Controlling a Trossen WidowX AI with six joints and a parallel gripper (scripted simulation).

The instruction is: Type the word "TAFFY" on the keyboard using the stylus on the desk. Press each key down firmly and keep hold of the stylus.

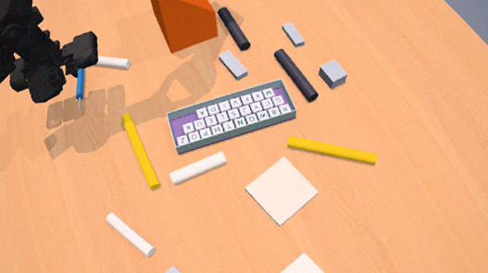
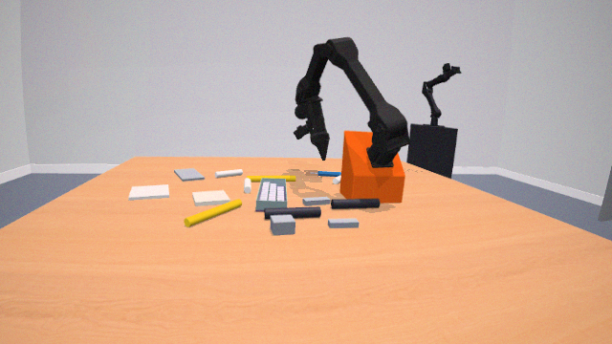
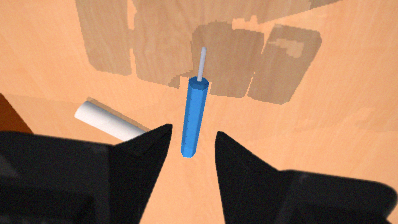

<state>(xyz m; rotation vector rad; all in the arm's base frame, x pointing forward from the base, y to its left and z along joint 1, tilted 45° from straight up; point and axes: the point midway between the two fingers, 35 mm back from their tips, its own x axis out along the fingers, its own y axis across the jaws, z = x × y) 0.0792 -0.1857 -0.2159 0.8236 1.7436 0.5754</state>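
My gripper tip is now 5 cm above the stylus and 1 cm short of it.
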